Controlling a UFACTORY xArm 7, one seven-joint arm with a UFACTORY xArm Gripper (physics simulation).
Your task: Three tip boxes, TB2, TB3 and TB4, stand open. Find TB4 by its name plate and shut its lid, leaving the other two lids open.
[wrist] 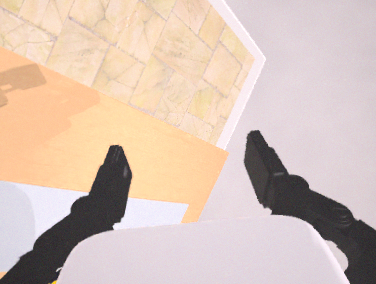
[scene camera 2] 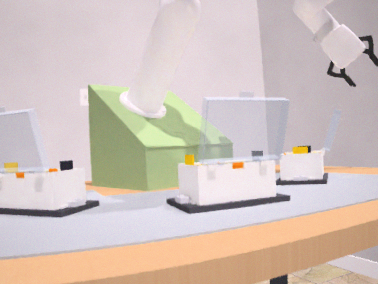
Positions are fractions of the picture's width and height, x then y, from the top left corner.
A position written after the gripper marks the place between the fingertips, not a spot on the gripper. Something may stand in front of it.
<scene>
In view: the gripper (wrist: 0.50,0.54) and a mat (scene camera 2: 0.32,0.78).
</scene>
